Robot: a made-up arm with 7 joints. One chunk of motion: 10 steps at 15 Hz.
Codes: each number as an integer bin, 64 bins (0 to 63) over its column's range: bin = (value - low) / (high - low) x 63, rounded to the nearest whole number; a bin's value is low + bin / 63 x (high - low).
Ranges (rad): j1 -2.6..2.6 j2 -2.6..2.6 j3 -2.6..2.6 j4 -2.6..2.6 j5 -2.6..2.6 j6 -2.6..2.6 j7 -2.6..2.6
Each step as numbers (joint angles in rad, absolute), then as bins.
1 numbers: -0.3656 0.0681 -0.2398 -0.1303 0.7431 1.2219 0.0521
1 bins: 27 32 29 30 41 46 32
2 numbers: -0.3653 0.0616 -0.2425 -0.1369 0.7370 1.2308 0.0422
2 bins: 27 32 29 30 40 46 32
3 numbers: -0.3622 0.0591 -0.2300 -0.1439 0.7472 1.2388 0.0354
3 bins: 27 32 29 30 41 47 32
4 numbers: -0.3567 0.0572 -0.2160 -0.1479 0.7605 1.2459 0.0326
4 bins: 27 32 29 30 41 47 32
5 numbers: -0.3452 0.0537 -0.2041 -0.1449 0.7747 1.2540 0.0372
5 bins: 27 32 29 30 41 47 32
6 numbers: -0.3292 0.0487 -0.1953 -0.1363 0.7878 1.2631 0.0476
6 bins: 28 32 29 30 41 47 32
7 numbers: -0.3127 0.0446 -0.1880 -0.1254 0.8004 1.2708 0.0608
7 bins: 28 32 29 30 41 47 32
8 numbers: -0.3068 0.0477 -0.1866 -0.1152 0.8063 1.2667 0.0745
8 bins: 28 32 29 30 41 47 32
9 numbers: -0.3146 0.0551 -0.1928 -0.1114 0.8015 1.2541 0.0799
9 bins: 28 32 29 30 41 47 32
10 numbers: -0.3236 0.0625 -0.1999 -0.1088 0.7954 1.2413 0.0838
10 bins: 28 32 29 30 41 47 33
